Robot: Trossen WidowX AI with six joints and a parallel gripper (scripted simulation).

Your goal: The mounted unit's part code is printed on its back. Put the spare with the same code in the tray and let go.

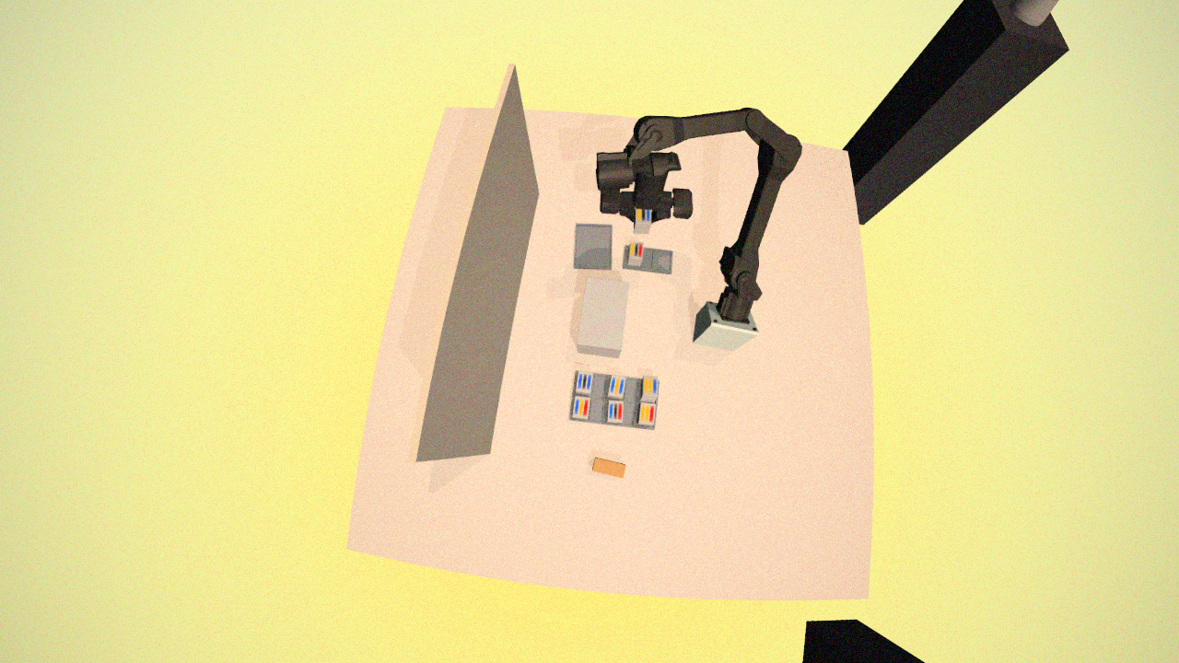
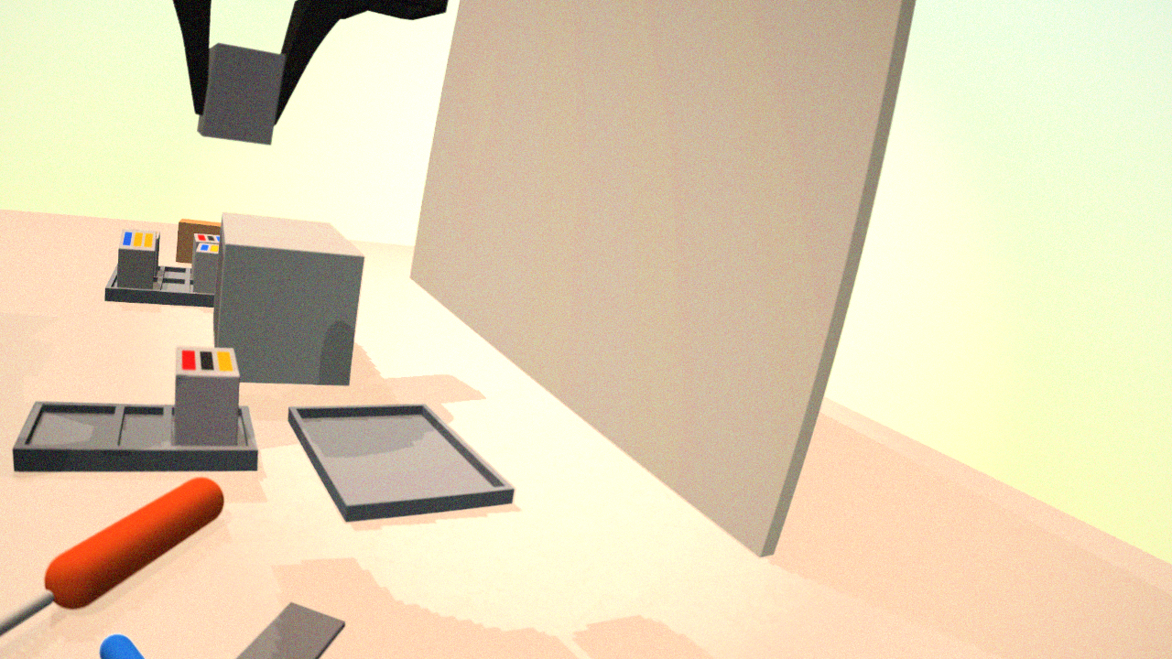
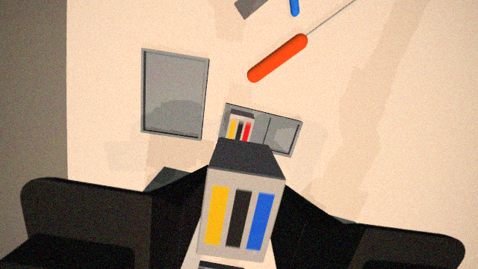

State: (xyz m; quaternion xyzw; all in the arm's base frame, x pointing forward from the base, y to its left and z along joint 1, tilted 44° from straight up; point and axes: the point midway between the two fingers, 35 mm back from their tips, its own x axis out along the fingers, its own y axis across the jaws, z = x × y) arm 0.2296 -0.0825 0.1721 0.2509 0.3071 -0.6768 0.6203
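My gripper tip is now 18 cm above the grey tray, 11 cm short of it and 1 cm to the left of it. The rest, counted from my gripper tip: rack (18 cm below, 4 cm behind, 1 cm to the left); wall panel (29 cm ahead, 18 cm to the left, 4 cm above); mounted unit (20 cm to the left, 13 cm below, 6 cm ahead).
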